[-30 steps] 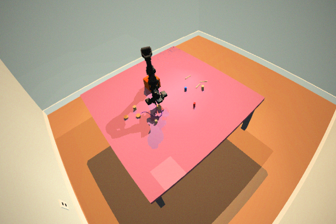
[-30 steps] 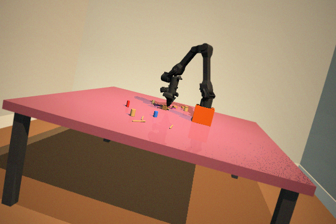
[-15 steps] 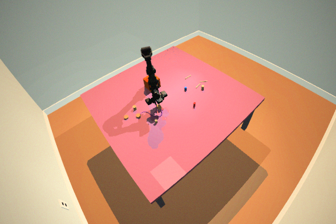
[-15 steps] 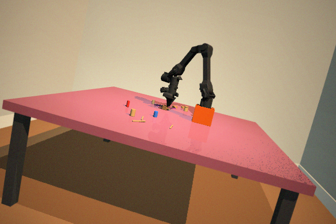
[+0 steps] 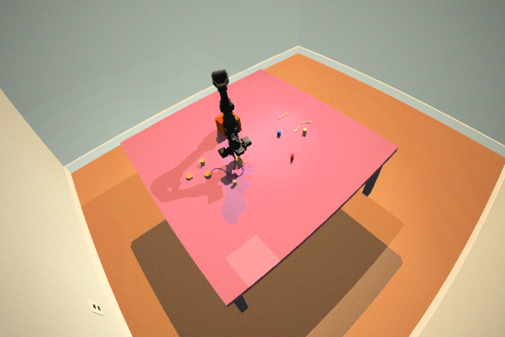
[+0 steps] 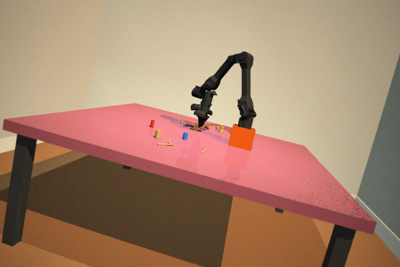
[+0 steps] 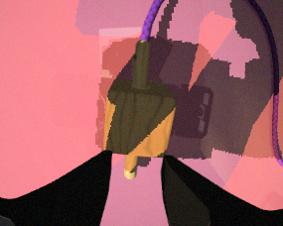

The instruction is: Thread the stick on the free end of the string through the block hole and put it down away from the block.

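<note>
Right now my gripper tip is 20 mm short of the wooden block and 10 mm above it. From my gripper tip the other things lie so: round wooden button (180 mm to the right, 60 mm behind, 20 mm below); thin wooden stick (30 mm ahead, 10 mm to the right, 10 mm below); red peg (250 mm ahead, 200 mm to the left, 10 mm below).
</note>
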